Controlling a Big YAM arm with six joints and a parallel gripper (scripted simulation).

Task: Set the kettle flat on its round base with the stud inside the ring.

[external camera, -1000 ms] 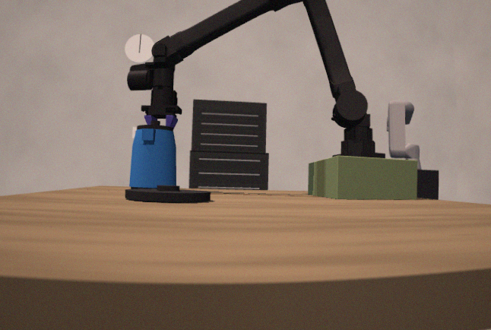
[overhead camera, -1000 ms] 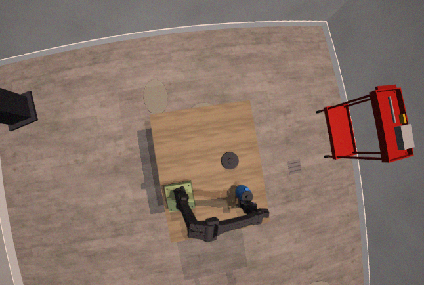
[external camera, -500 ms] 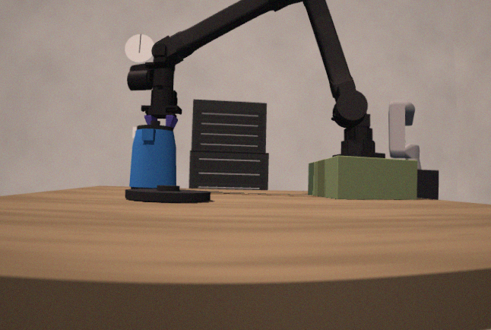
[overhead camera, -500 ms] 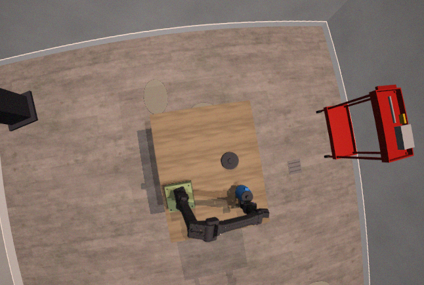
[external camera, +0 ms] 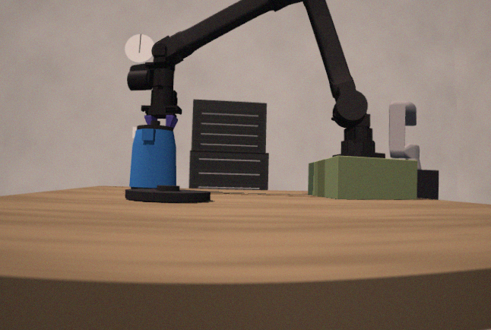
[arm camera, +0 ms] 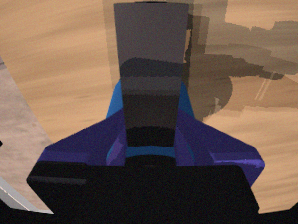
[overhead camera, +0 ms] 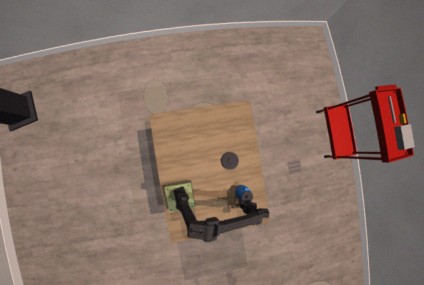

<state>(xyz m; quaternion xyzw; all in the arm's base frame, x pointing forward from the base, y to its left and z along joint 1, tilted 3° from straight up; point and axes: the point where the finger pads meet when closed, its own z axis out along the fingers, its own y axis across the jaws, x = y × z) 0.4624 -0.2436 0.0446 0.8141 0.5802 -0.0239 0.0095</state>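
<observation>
My hand is 10 mm short of the blue kettle, 30 mm to the right of it and 50 mm above it. Also, from my hand: round black base: 20 mm ahead, 350 mm to the left, 130 mm below.
</observation>
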